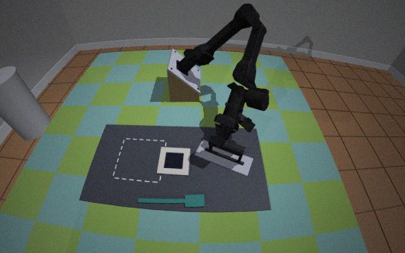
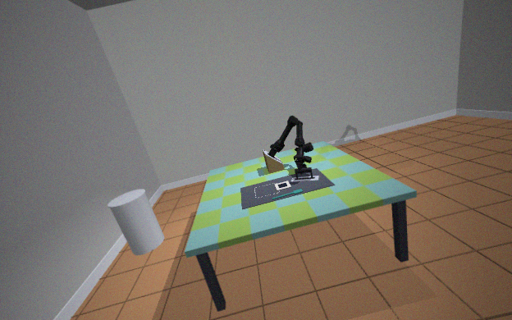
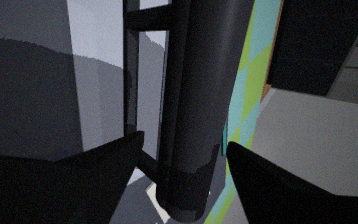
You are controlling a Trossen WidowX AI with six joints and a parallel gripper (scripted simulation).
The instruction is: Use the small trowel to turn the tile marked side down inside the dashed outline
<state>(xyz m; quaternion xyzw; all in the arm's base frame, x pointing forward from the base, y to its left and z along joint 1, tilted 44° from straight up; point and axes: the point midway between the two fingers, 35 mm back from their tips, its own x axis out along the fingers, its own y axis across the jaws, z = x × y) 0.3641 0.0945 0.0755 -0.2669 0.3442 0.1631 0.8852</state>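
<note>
My gripper tip is now 1 cm past the dark grey trowel and 2 cm above it. From my gripper tip the other things lie so: dark mat 1 cm ahead, 16 cm to the right, 8 cm below; tile 16 cm to the right, 6 cm below; teal flat tool 15 cm ahead, 15 cm to the right, 6 cm below.
</note>
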